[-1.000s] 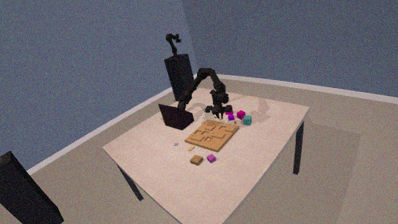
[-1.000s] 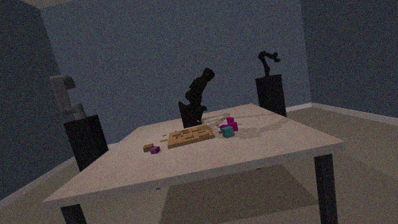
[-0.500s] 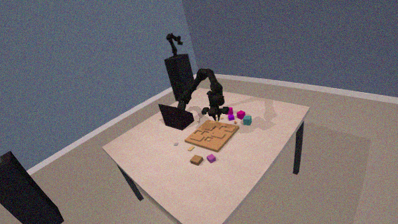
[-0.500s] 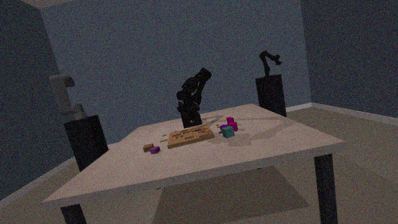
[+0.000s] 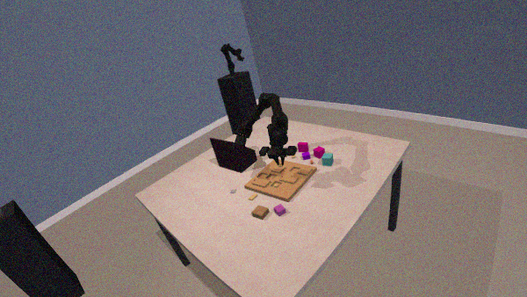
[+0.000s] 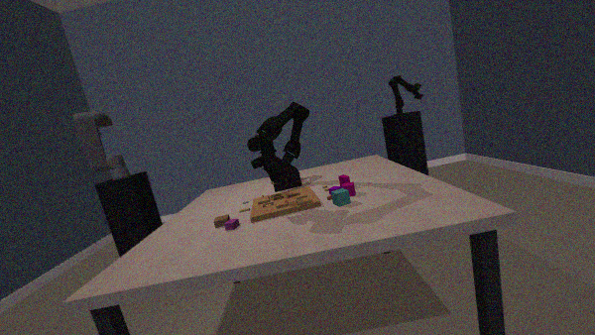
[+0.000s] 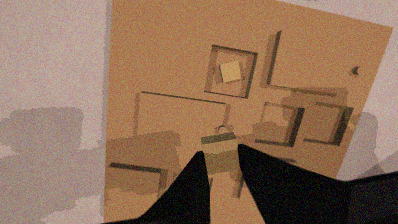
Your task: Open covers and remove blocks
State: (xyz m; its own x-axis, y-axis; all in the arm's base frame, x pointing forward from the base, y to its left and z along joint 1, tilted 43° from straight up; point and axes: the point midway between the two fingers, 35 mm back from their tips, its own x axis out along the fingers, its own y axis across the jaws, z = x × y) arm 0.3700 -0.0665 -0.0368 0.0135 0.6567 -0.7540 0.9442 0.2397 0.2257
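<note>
My gripper tip is now 23 cm past the tiny grey block, 18 cm to the left of it and 12 cm above it. From my gripper tip the other things lie so: small orange block 5 cm ahead, 22 cm to the left, 11 cm below; brown block 4 cm ahead, 25 cm to the right, 10 cm below; teal block 14 cm ahead, 25 cm to the left, 9 cm below.
</note>
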